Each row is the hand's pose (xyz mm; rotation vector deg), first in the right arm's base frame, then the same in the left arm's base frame.
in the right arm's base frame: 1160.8 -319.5 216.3 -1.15 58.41 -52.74
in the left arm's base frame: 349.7 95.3 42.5 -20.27 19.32 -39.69
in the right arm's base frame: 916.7 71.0 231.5 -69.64 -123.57 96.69
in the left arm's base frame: 34.2 304.0 -220.6 56.60 98.13 -90.27
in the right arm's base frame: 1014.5 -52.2 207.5 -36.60 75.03 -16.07
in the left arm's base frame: 160.4 242.4 -145.8 -64.23 36.26 -19.84
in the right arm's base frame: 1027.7 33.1 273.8 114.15 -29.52 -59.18
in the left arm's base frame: 112.5 338.9 -130.0 104.71 -27.82 -9.09
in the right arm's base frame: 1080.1 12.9 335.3 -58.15 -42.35 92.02
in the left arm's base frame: 128.5 365.8 -52.9 -96.35 -56.95 112.56
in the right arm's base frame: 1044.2 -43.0 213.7 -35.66 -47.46 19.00
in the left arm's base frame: 178.5 266.2 -135.2 -54.57 -78.41 44.79
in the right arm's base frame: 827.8 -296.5 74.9 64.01 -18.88 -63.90
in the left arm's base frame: 148.0 -88.4 -196.2 56.47 -36.72 -20.96
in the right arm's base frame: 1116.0 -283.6 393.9 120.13 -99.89 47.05
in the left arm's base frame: 211.2 156.3 151.8 119.57 -65.34 100.94
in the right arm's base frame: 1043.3 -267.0 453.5 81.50 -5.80 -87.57
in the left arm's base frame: 116.9 152.7 166.5 75.50 -21.42 -42.74
